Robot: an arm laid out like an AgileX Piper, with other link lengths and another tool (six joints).
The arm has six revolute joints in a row. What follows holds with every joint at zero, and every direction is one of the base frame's. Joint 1 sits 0.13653 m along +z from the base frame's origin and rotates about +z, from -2.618 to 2.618 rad. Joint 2 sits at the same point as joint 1 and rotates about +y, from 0 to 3.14 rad. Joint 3 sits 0.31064 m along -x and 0.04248 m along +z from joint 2 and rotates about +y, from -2.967 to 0 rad. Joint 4 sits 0.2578 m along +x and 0.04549 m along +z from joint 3 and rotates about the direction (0.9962, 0, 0.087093), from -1.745 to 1.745 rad. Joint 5 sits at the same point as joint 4 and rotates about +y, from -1.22 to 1.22 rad. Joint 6 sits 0.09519 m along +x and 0.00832 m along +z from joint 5 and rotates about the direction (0.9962, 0, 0.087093), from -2.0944 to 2.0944 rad. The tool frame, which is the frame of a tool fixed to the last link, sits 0.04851 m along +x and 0.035 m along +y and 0.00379 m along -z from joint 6; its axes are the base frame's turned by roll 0.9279, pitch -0.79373 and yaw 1.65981 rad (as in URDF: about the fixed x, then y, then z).
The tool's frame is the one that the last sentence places.
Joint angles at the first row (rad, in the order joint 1, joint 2, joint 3, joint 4, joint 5, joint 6):
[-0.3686, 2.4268, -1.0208, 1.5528, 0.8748, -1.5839]
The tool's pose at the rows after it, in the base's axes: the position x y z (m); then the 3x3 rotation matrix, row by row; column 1 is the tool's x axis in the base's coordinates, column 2 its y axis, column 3 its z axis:
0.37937 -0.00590 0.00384; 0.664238 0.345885 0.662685; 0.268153 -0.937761 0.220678; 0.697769 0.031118 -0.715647
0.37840 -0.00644 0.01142; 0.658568 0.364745 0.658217; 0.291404 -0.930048 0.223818; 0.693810 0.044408 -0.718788
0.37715 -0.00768 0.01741; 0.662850 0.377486 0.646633; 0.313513 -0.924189 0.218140; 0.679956 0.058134 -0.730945
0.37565 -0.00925 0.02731; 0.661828 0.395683 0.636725; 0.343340 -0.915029 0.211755; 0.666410 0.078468 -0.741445
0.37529 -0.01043 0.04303; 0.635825 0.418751 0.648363; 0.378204 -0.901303 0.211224; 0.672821 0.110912 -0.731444
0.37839 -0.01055 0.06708; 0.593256 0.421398 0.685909; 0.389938 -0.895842 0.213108; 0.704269 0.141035 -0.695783
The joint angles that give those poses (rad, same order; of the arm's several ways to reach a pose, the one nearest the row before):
[-0.3686, 2.3955, -1.0208, 1.5141, 0.8619, -1.5591]
[-0.3685, 2.3691, -1.0208, 1.4723, 0.8568, -1.5305]
[-0.3686, 2.3439, -1.0207, 1.4253, 0.8432, -1.4890]
[-0.3686, 2.3065, -1.0208, 1.3636, 0.8315, -1.4375]
[-0.3686, 2.2570, -1.0208, 1.3154, 0.8329, -1.4125]
[-0.3686, 2.1937, -1.0199, 1.3086, 0.8509, -1.4083]

